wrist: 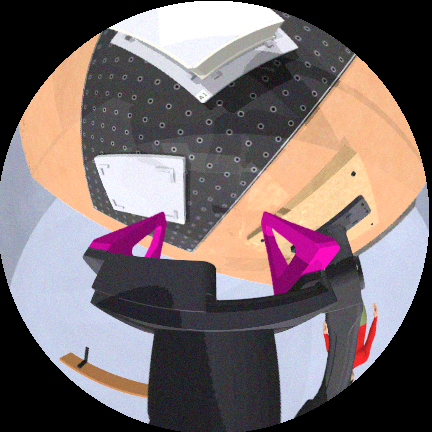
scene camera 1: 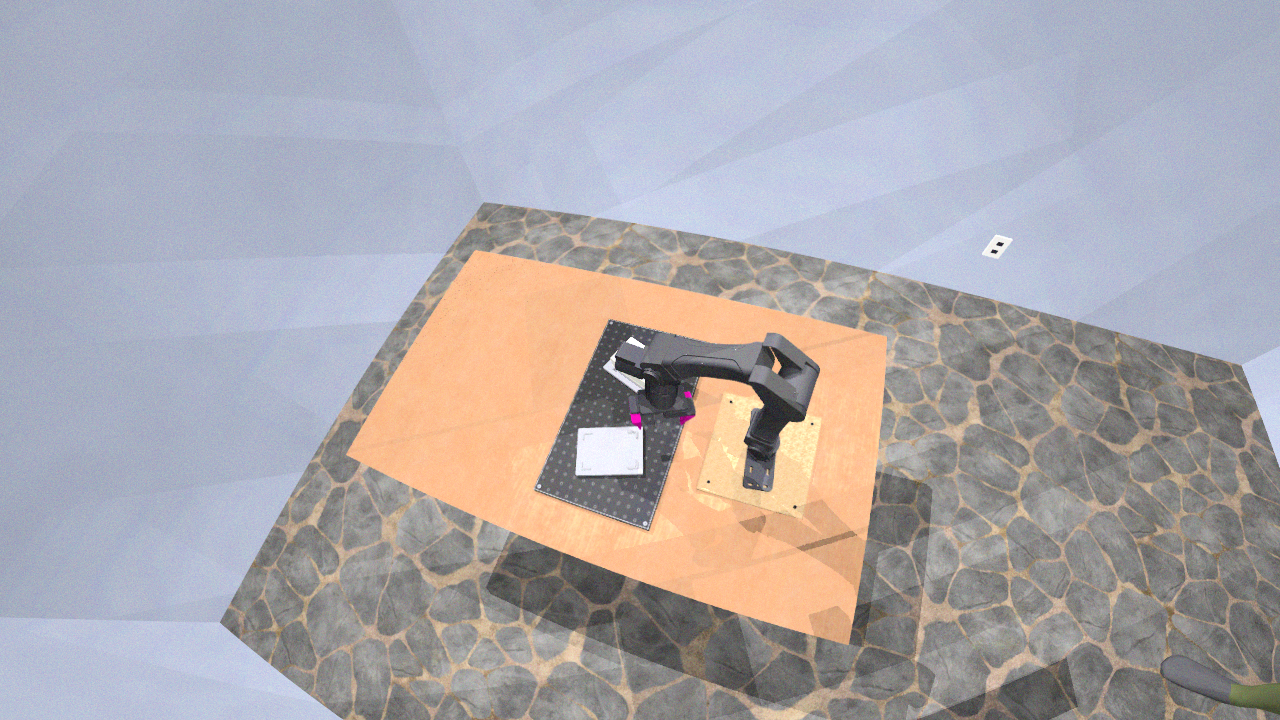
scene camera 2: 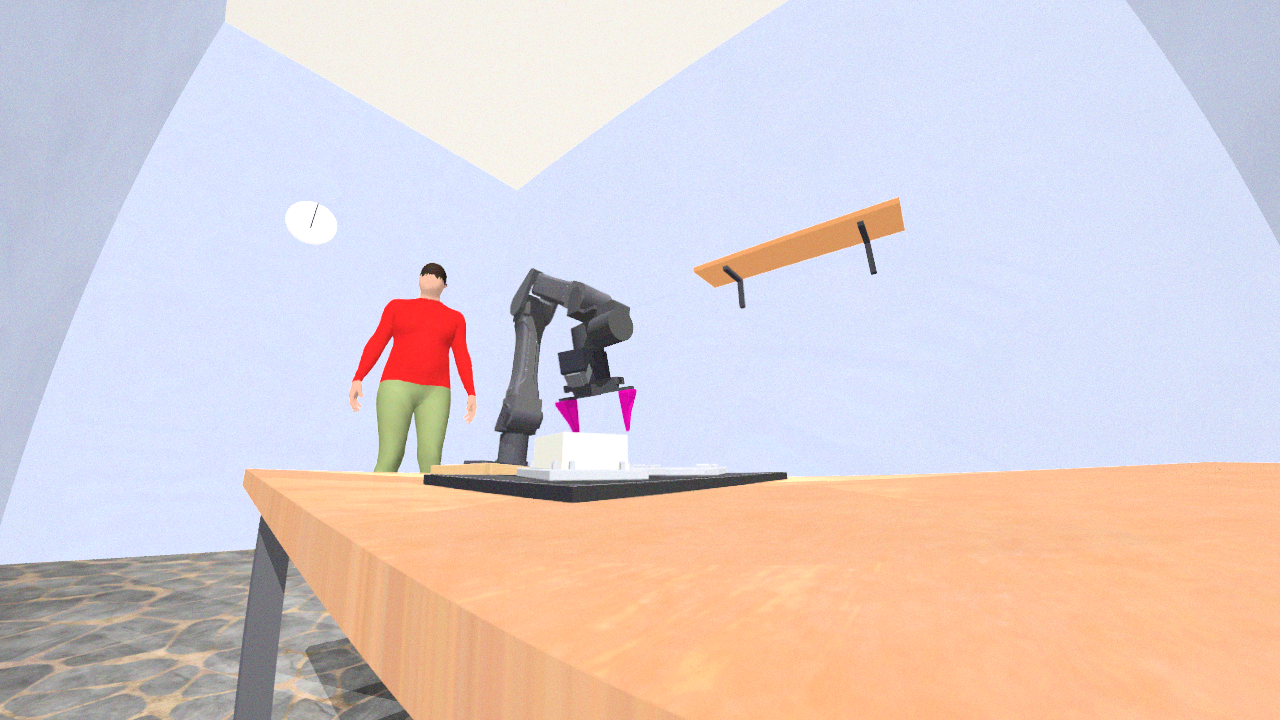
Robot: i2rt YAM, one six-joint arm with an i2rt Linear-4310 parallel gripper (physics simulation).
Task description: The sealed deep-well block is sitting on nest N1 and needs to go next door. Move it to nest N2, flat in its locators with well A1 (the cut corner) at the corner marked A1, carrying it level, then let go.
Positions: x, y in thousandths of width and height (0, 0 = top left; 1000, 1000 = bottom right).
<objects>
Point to a white nest plate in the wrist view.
At 337, 427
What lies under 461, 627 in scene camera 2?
A white block.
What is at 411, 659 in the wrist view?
The gripper.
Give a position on a white block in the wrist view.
469, 103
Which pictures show the gripper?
The wrist view, scene camera 1 and scene camera 2: all of them.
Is the gripper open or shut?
Open.
</objects>
